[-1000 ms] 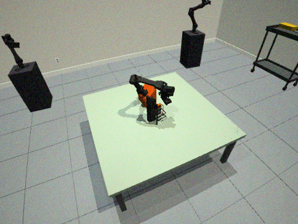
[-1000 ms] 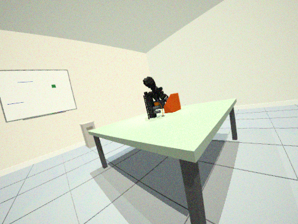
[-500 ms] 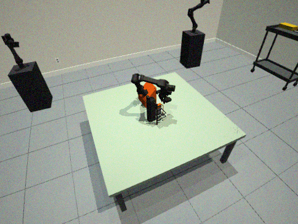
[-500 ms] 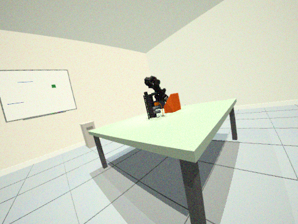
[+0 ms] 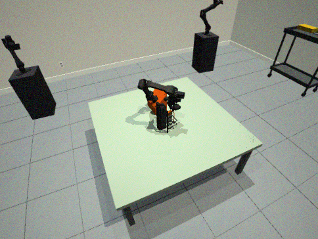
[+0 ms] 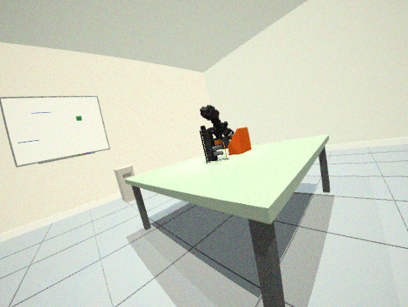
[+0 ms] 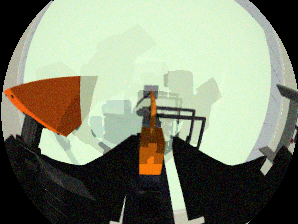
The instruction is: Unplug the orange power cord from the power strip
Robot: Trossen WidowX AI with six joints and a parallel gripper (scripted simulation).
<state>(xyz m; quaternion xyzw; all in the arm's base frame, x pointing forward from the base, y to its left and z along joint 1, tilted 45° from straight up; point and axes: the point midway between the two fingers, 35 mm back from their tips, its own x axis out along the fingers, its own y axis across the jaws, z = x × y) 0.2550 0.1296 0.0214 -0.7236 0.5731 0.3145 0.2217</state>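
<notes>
My gripper tip is 40 mm to the left of the orange plug, 10 mm short of it and 10 mm above it.
</notes>
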